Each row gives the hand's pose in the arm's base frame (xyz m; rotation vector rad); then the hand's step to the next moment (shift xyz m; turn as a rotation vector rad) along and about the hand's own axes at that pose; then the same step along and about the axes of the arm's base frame.
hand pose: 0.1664 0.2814 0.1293 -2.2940 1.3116 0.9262
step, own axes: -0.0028 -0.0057 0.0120 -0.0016 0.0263 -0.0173
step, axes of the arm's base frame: -0.0006 0.0116 -0.0070 -0.0167 -0.0225 0.0144
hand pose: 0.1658 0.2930 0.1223 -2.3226 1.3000 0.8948
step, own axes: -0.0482 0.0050 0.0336 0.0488 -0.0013 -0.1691
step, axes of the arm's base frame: -0.0350 0.0470 0.0070 0.0810 -0.1249 0.0940
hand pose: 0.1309 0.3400 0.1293 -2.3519 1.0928 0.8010
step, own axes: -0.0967 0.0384 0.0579 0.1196 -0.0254 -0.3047
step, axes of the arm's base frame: -0.0996 0.0635 0.0152 0.1807 -0.2284 0.1516
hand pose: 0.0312 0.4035 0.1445 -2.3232 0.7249 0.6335
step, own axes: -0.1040 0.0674 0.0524 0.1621 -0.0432 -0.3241
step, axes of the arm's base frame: -0.1321 0.0256 -0.0027 0.2280 -0.2439 0.1473
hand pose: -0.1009 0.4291 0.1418 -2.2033 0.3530 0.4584
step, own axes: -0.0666 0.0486 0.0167 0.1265 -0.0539 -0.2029
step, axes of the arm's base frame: -0.0824 -0.0102 -0.0137 0.1759 -0.1387 0.0996
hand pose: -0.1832 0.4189 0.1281 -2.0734 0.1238 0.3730
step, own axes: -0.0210 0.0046 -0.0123 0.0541 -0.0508 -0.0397
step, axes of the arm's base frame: -0.0184 -0.0143 0.0085 0.0718 -0.0048 0.0436
